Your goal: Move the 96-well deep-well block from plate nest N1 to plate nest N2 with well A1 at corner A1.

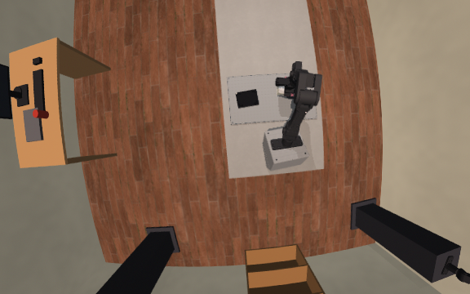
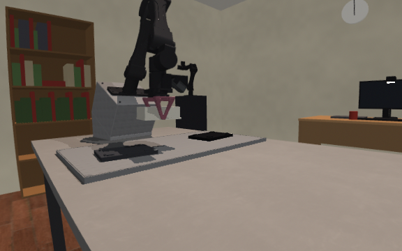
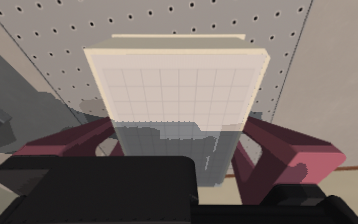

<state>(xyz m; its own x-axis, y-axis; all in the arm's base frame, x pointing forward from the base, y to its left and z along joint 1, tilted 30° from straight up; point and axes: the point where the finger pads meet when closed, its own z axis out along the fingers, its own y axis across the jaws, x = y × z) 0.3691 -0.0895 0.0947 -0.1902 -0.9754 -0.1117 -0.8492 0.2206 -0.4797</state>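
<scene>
Right now the black nest N2 is 13 cm to the right of my hand, 10 cm below it and 1 cm ahead of it. The rest, counted from my hand: white 96-well deep-well block: 1 cm above; black nest N1: 27 cm to the left, 10 cm below, 1 cm behind.
</scene>
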